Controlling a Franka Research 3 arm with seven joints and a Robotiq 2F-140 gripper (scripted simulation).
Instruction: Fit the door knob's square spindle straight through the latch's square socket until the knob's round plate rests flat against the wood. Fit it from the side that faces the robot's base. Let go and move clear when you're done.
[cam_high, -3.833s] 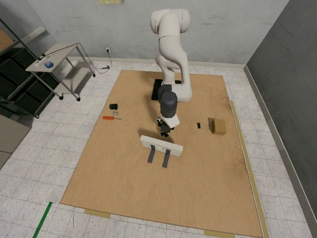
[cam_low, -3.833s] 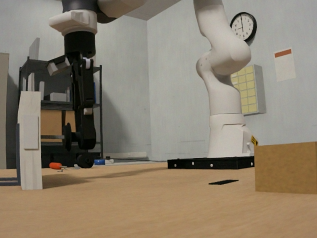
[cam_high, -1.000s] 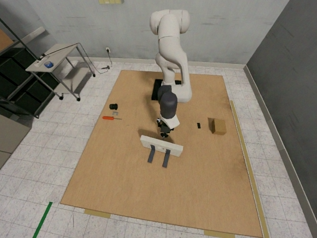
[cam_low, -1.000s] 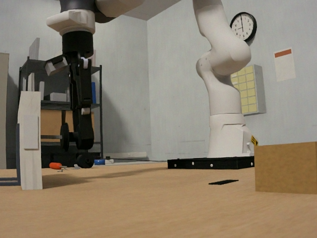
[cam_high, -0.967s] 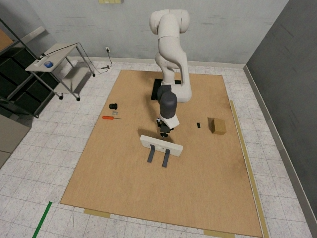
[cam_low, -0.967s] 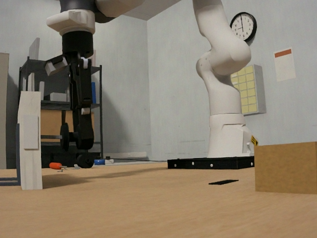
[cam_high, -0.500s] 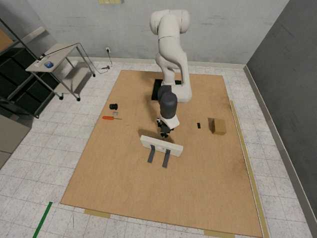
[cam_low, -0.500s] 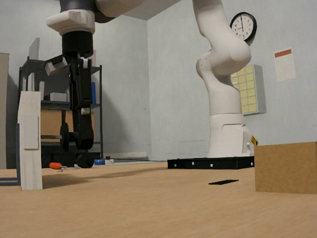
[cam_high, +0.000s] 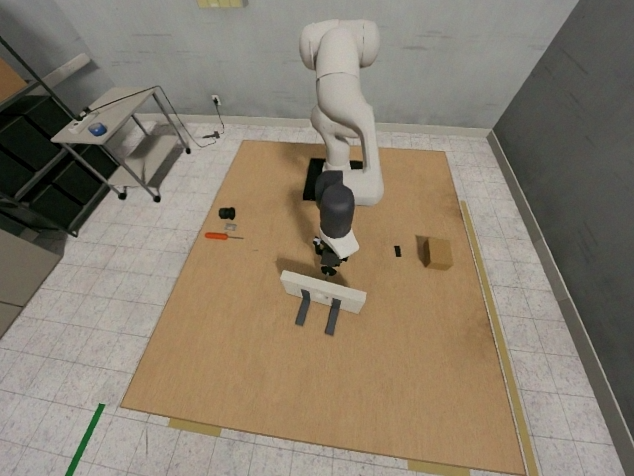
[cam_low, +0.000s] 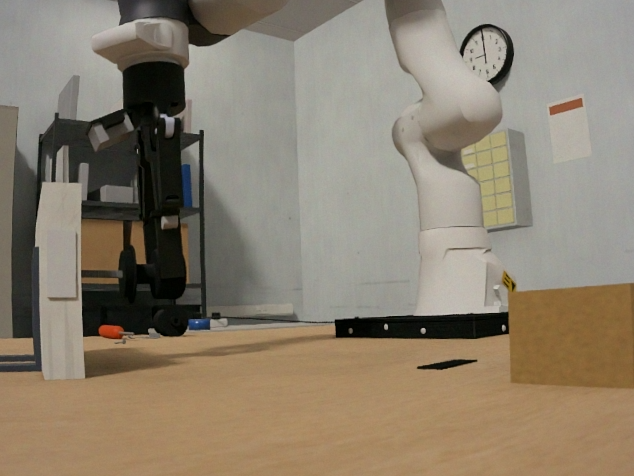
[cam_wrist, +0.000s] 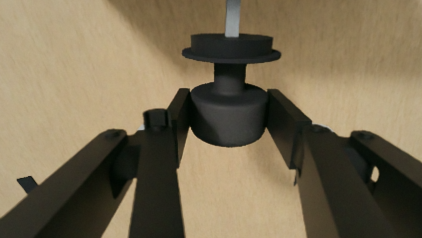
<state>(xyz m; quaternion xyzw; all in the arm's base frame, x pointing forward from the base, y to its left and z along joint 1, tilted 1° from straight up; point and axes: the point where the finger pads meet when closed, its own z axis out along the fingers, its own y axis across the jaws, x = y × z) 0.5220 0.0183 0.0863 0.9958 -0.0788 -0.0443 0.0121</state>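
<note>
The white wood block is 12 cm ahead of my hand, 2 cm to the right of it and 3 cm below it. Round my hand: black flat plate (13 cm behind, 30 cm to the left, 12 cm below); then orange screwdriver (11 cm behind, 52 cm to the right, 11 cm below); then cardboard box (12 cm behind, 46 cm to the left, 9 cm below).
</note>
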